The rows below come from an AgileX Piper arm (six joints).
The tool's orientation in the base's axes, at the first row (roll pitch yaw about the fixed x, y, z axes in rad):
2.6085 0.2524 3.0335
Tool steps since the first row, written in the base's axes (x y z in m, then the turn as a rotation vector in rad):
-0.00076 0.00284 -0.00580 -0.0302 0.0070 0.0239
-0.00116 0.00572 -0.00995 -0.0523 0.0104 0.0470
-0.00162 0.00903 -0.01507 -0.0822 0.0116 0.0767
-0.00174 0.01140 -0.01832 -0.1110 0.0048 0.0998
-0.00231 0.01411 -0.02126 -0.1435 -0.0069 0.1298
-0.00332 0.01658 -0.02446 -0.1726 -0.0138 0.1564
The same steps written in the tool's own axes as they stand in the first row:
0.00248 -0.00036 0.00600 0.0238 0.0189 -0.0247
0.00420 0.00012 0.01074 0.0397 0.0339 -0.0482
0.00627 0.00049 0.01649 0.0612 0.0506 -0.0805
0.00744 0.00096 0.02031 0.0824 0.0570 -0.1107
0.00901 0.00189 0.02391 0.1050 0.0626 -0.1501
0.01104 0.00250 0.02750 0.1257 0.0707 -0.1835

